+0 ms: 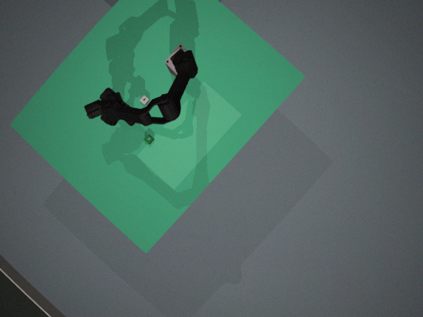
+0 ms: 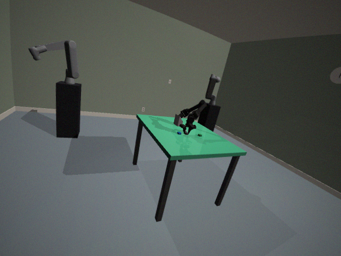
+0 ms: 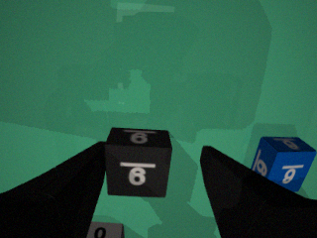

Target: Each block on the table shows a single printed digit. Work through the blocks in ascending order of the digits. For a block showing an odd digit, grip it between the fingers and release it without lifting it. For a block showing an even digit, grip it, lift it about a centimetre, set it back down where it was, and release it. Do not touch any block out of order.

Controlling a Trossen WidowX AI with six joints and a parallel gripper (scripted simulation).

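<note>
Now: the blue block 80 mm to the right of my gripper tip and 10 mm behind it. The rest, counted from my gripper tip: white block (90 mm behind, 30 mm to the left); black block (10 mm to the left, 10 mm behind); green block (170 mm to the left, 20 mm ahead).
</note>
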